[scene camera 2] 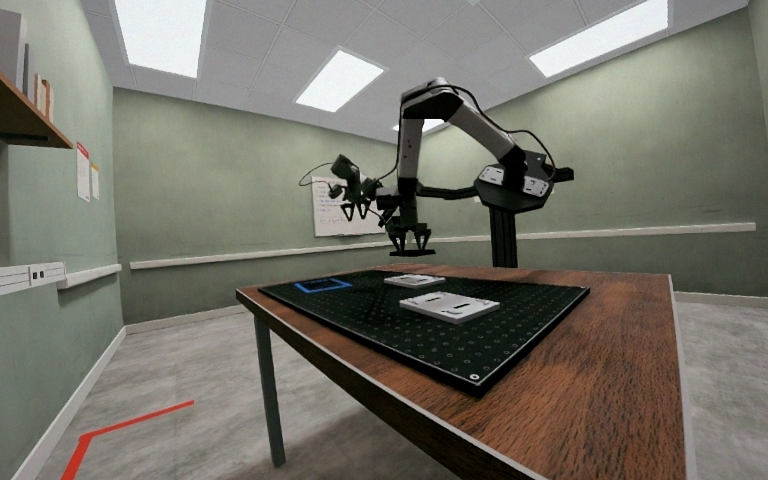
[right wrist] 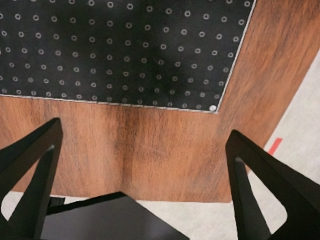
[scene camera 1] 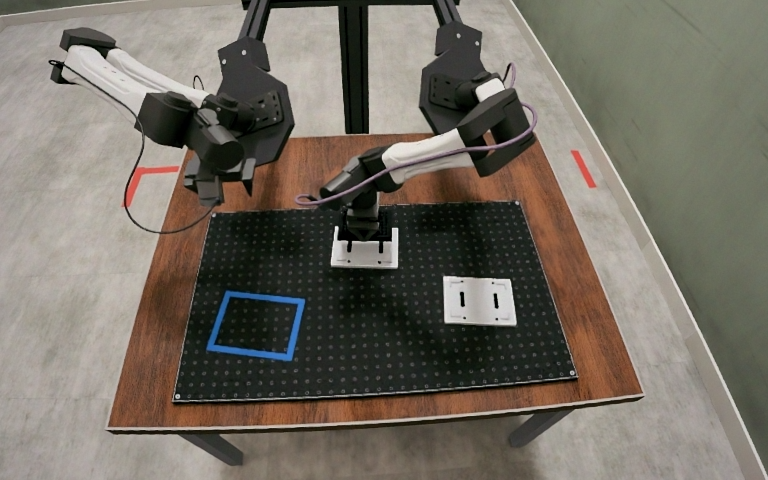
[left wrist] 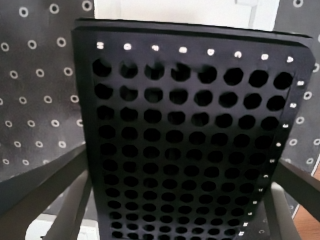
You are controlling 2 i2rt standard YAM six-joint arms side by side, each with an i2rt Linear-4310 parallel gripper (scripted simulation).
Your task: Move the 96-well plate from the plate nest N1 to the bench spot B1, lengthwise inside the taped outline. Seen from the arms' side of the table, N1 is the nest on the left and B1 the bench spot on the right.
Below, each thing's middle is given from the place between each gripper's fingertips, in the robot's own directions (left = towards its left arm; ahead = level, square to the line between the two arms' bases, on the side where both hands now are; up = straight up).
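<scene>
Black 96-well plate (scene camera 1: 384, 234) right at my left hand. My right hand (scene camera 1: 229, 196): 14 cm above the plate, 2 cm short of it, 29 cm to the right of it.
</scene>
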